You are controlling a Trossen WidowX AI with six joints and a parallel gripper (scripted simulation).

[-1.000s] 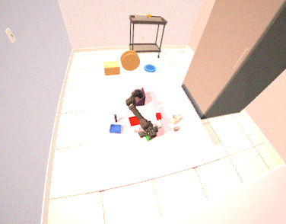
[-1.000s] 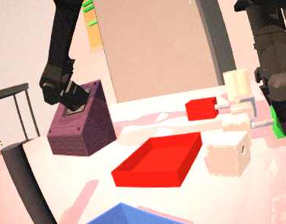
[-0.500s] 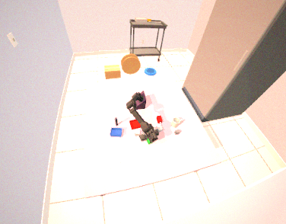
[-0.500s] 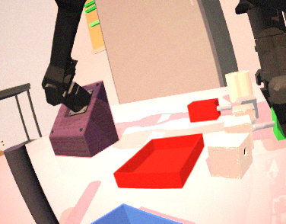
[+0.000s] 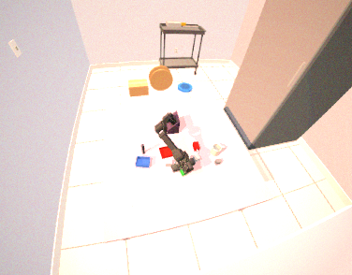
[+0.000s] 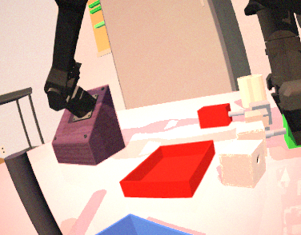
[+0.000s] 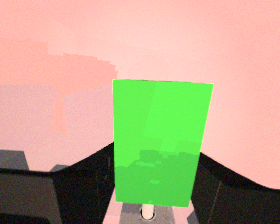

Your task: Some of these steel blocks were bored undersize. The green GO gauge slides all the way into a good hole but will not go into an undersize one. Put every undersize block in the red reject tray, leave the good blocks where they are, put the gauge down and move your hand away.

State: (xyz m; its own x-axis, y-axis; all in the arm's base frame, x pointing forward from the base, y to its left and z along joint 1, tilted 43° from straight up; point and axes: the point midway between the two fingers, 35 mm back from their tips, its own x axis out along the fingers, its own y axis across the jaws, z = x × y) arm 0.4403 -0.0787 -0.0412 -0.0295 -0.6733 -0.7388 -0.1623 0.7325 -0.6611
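Now: gripper tip 10 mm past the green GO gauge and 20 mm below it. The rest, counted from my gripper tip: red gauge: 170 mm behind, 180 mm to the left, 10 mm above; then red reject tray: 190 mm behind, 70 mm to the right; then blue tray: 120 mm behind, 300 mm to the right.
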